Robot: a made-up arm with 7 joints.
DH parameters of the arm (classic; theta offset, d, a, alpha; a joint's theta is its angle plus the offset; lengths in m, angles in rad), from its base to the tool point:
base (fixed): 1.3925 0 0.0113 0
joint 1: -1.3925 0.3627 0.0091 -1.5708
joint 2: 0 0.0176 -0.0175 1.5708
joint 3: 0 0.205 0.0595 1.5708
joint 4: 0 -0.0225 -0.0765 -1.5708
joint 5: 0 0.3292 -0.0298 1.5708
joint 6: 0 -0.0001 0.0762 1.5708
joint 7: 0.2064 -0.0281 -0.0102 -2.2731
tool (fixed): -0.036 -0.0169 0 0
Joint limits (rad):
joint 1: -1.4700..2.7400
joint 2: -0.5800..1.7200
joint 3: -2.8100..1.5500
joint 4: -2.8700..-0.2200
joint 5: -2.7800..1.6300
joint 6: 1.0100..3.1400
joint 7: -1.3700..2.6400
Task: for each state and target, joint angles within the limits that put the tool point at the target. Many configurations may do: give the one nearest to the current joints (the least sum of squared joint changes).
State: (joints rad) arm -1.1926 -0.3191 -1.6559 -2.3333 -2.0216 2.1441 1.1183
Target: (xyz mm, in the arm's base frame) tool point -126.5 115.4 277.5
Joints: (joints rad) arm -1.4700 0.4967 -2.3297 -2.8271 -2.7345 2.7429 1.0030
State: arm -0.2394 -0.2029 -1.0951 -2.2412 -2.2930 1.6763 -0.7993
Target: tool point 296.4 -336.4 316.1
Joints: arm -0.2641 0.5325 -0.7901 -1.8377 -2.1844 1.5850 -0.8061
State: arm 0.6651 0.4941 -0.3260 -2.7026 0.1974 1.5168 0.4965
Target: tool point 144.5 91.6 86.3
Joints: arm 0.6956 0.5911 -0.2606 -2.8262 0.1866 1.4933 0.5007
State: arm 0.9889 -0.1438 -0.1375 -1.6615 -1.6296 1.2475 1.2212
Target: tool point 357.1 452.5 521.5
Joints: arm 0.8763 0.4720 -0.1273 -1.2622 -1.5713 1.3336 1.3143
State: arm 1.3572 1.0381 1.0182 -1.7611 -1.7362 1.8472 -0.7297
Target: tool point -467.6 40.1 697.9
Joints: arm 1.8837 0.6405 1.4972 -1.3222 -1.5979 1.8028 -0.7294
